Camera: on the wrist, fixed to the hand. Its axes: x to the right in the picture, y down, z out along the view.
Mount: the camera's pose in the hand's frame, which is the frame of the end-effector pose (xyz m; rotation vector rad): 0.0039 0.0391 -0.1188 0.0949 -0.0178 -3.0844
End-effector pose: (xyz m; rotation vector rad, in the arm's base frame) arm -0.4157 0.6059 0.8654 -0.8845 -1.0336 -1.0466
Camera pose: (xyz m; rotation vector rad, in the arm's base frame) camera -0.3496 0.5050 0.8323 -1.1505 1.0468 1.6188
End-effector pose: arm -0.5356 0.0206 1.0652 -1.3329 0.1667 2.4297
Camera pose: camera -0.4579 -0.0471 0.9942 -0.1284 -0.9267 -0.3264
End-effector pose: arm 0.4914 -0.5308 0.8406 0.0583 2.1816 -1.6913
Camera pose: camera 0.4660 -0.4090 0.8275 1.7963 -0.0529 0.5342
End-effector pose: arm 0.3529 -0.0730 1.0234 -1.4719 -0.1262 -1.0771
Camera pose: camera 0.3173 -0.1832 0.9761 -0.1321 1.6380 1.5409
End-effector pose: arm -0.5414 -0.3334 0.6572 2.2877 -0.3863 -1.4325
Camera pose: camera -0.4333 -0.3461 0.7189 -0.3926 -1.9053 0.5257
